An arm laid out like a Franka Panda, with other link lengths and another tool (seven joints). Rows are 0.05 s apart.
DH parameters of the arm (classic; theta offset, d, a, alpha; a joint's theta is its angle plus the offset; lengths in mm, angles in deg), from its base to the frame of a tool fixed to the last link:
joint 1: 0 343 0 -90
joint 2: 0 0 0 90
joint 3: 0 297 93.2 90
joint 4: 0 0 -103.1 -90
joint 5: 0 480 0 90
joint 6: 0 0 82.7 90
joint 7: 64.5 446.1 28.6 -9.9
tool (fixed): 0 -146.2 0 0
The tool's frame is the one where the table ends.
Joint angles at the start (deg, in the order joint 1, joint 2, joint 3, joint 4, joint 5, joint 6, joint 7):
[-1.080, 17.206, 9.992, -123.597, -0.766, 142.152, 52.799]
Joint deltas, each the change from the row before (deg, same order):
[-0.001, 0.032, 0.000, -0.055, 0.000, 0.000, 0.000]
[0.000, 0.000, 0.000, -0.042, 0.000, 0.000, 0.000]
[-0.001, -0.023, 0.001, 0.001, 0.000, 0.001, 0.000]
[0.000, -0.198, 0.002, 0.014, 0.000, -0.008, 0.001]
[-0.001, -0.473, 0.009, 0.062, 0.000, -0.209, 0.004]
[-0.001, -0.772, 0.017, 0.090, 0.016, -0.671, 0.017]
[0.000, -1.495, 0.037, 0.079, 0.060, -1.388, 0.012]
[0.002, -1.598, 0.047, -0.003, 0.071, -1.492, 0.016]
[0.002, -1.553, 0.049, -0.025, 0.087, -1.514, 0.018]
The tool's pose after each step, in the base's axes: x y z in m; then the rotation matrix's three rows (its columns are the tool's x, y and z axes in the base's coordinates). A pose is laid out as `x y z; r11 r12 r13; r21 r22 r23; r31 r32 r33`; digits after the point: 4 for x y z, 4 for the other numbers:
0.6561 0.0770 -0.0067; -0.3130 -0.9388 -0.1438; -0.9484 0.3009 0.0998; -0.0504 0.1677 -0.9846
0.6556 0.0769 -0.0071; -0.3130 -0.9387 -0.1446; -0.9484 0.3009 0.0997; -0.0501 0.1683 -0.9845
0.6558 0.0769 -0.0068; -0.3130 -0.9388 -0.1441; -0.9484 0.3009 0.0997; -0.0503 0.1679 -0.9845
0.6571 0.0770 -0.0044; -0.3128 -0.9394 -0.1406; -0.9484 0.3009 0.0997; -0.0513 0.1646 -0.9850
0.6595 0.0769 0.0012; -0.3123 -0.9403 -0.1350; -0.9485 0.3008 0.0991; -0.0526 0.1590 -0.9859
0.6615 0.0767 0.0096; -0.3120 -0.9409 -0.1316; -0.9487 0.3009 0.0975; -0.0522 0.1553 -0.9865
0.6635 0.0761 0.0250; -0.3114 -0.9416 -0.1283; -0.9490 0.3010 0.0942; -0.0501 0.1511 -0.9872
0.6643 0.0756 0.0407; -0.3108 -0.9420 -0.1264; -0.9493 0.3010 0.0906; -0.0473 0.1482 -0.9878
0.6642 0.0750 0.0557; -0.3105 -0.9422 -0.1261; -0.9495 0.3013 0.0870; -0.0440 0.1467 -0.9882

